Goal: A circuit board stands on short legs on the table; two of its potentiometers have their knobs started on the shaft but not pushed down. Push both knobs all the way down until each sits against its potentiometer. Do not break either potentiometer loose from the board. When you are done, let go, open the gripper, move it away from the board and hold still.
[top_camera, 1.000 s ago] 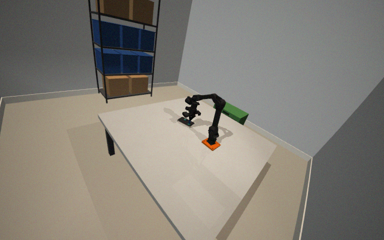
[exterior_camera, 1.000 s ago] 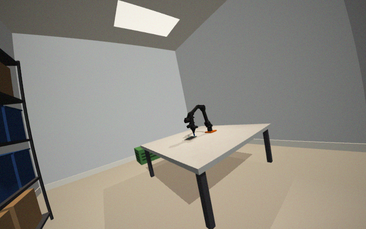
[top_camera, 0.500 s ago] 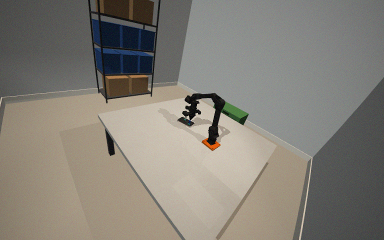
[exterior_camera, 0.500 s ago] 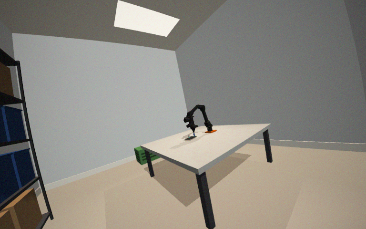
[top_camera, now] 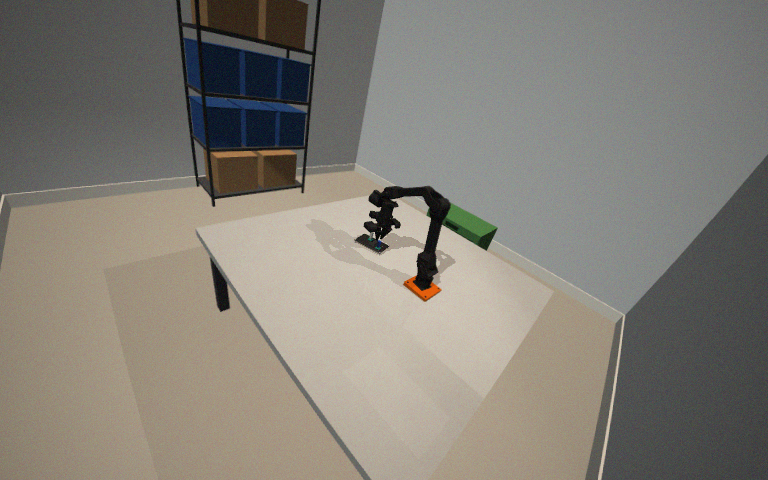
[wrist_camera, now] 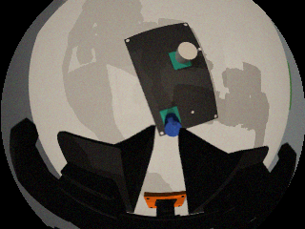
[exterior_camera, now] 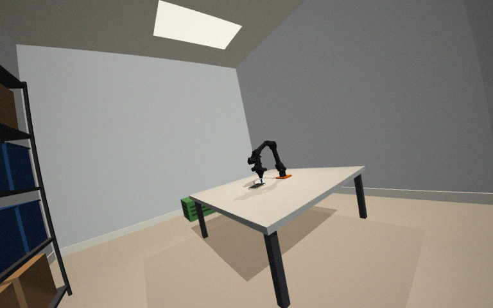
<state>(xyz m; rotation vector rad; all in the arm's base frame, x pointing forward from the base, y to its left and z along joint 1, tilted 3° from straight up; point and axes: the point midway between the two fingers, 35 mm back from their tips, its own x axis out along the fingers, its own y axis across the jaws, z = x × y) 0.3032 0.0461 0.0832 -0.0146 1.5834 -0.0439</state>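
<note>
The blue knob lies 1 cm to the right of my gripper tip and 2 cm below it. Also, from my gripper tip: white knob: 8 cm ahead, 1 cm to the right, 2 cm below.
</note>
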